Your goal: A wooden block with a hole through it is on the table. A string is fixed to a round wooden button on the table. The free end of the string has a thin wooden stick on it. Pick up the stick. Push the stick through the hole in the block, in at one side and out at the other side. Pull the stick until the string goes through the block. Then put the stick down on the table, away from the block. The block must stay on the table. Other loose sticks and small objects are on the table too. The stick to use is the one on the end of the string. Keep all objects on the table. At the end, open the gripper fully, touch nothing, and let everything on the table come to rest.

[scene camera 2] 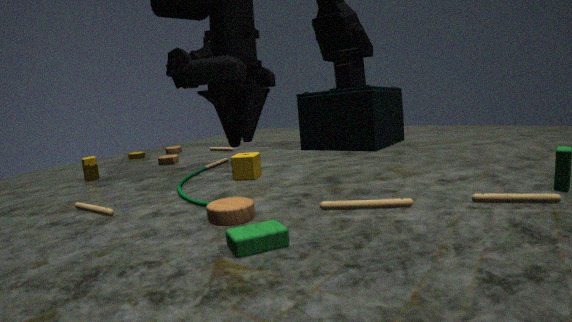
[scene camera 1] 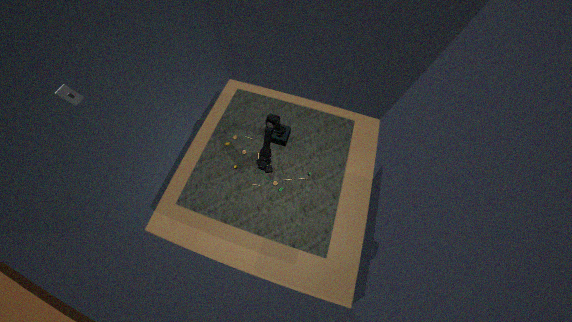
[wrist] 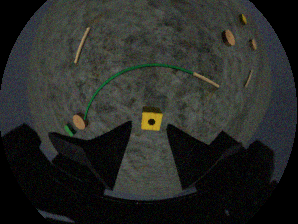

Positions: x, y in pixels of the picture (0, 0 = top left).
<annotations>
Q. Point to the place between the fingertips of my gripper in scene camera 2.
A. At 241, 144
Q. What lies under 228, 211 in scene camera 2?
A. A round wooden button.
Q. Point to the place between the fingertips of my gripper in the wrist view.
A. At 149, 125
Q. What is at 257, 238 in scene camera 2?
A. A green block.
</annotations>
